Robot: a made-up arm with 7 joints.
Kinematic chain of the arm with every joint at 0, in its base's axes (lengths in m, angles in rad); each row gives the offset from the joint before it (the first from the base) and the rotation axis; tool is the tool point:
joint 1: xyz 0 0 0.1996 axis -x
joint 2: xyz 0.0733 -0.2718 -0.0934 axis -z
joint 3: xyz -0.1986 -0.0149 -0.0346 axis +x
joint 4: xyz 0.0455 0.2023 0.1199 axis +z
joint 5: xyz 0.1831 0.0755 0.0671 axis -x
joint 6: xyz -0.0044 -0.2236 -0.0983 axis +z
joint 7: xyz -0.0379 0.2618 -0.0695 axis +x
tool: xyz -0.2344 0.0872 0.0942
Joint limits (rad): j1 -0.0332..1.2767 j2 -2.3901..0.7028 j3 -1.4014..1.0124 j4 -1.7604..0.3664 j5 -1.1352..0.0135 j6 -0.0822..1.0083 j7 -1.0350..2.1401
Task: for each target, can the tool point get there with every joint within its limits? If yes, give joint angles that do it. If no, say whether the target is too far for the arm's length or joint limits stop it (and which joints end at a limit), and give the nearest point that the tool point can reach.
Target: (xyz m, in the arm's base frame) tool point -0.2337 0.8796 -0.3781
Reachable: no: joint limits stop it (at a limit: joint 1, joint 4, joint 5, joint 6, joint 7) | nearest point -0.0808 0.3084 -0.1621 | short by 0.630 m
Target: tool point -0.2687 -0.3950 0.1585
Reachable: yes | joints 0.6196 -1.1081 -0.2466 -1.1824 -0.8917 0.4701 1.8981
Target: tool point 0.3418 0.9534 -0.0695
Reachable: no: joint limits stop it (at a limit: joint 1, joint 2, joint 5, joint 6, joint 7) | nearest point 0.1868 0.3537 -0.0034 | short by 0.623 m
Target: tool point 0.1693 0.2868 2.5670
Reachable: no: too far | nearest point 0.0264 -0.0184 1.0327 | short by 1.571 m
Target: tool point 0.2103 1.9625 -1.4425
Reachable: no: too far | nearest point 0.0828 0.2636 -0.2927 | short by 2.055 m
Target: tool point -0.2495 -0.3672 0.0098
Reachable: yes | joints 0.3125 -0.6409 -0.6816 -0.3851 -0.6704 0.3483 1.8296
